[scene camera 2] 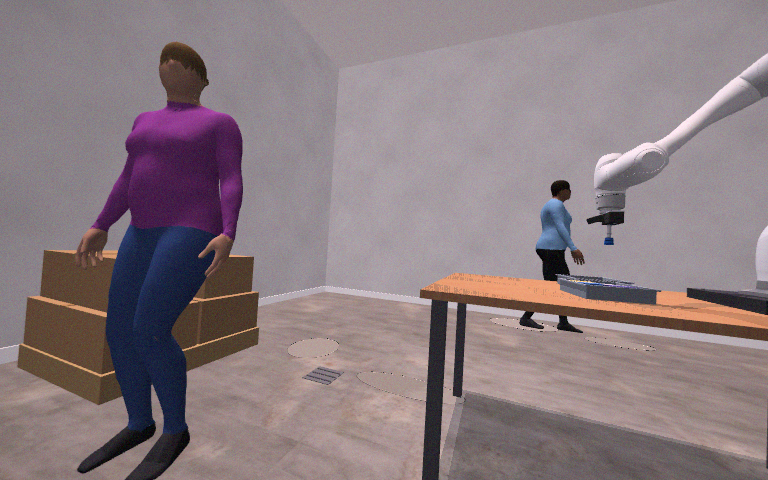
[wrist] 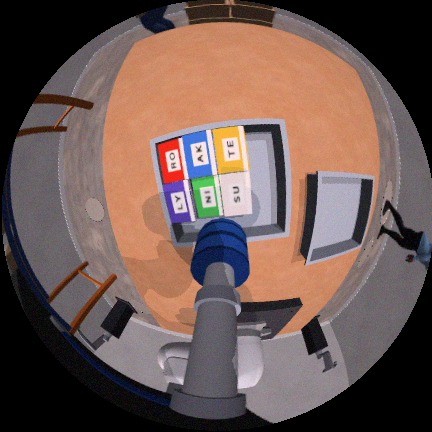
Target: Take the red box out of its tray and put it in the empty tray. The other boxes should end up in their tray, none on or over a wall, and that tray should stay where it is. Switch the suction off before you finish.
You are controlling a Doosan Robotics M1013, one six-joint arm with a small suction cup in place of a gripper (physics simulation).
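Frame: origin at the arm's base, x right, y ahead, z up, level; centimetres.
Seen in the pictures: hand at its tool point: [scene camera 2: 608, 244] [wrist: 221, 240]; arm's base at its link origin: [wrist: 240, 329].
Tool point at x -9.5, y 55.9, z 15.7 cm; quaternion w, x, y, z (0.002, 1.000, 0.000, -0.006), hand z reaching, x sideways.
Note:
Pixels of each thing's top centre, then the offset from my tool point to it. Level surfaces: height alone.
- boxes' grey tray at its top centre: [wrist: 222, 186] [scene camera 2: 602, 283] dy +1.6, dx -0.4, dz -15.0 cm
- red box at its top centre: [wrist: 172, 160] dy +6.4, dx -9.7, dz -15.8 cm
- blue box at its top centre: [wrist: 199, 153] dy +7.2, dx -4.5, dz -14.9 cm
- yellow box at its top centre: [wrist: 230, 148] dy +8.1, dx +0.7, dz -15.0 cm
- purple box at its top centre: [wrist: 178, 202] dy -1.4, dx -8.5, dz -14.9 cm
- green box at its top centre: [wrist: 207, 196] dy -0.6, dx -3.3, dz -16.5 cm
- white box at its top centre: [wrist: 236, 194] dy +0.3, dx +2.0, dz -15.5 cm
- empty tray at its top centre: [wrist: 348, 218] [scene camera 2: 590, 277] dy -3.3, dx +31.4, dz -15.0 cm
- orange table at its surface level: dz -20.0 cm
My suction cup [scene camera 2: 608, 241] [wrist: 220, 226] is blue, holds nothing and hangs well above the table. In the wrist view it covers part of the lower wall of the boxes' grey tray [scene camera 2: 623, 293] [wrist: 287, 185]. The red box [wrist: 173, 176], marked RO, sits in that tray's upper left corner. Beside it are the blue box [wrist: 201, 171] and yellow box [wrist: 230, 167]; below them are the purple box [wrist: 174, 189], green box [wrist: 206, 181] and white box [wrist: 237, 208]. The empty tray [wrist: 311, 215] stands apart at the right in the wrist view.
Both trays stand on the orange table [scene camera 2: 509, 291] [wrist: 240, 75]. The dark robot base plate [scene camera 2: 724, 297] [wrist: 280, 311] is at the table's lower end in the wrist view. A person in purple [scene camera 2: 181, 164] stands beyond the table; another in light blue [scene camera 2: 552, 223] is behind it.

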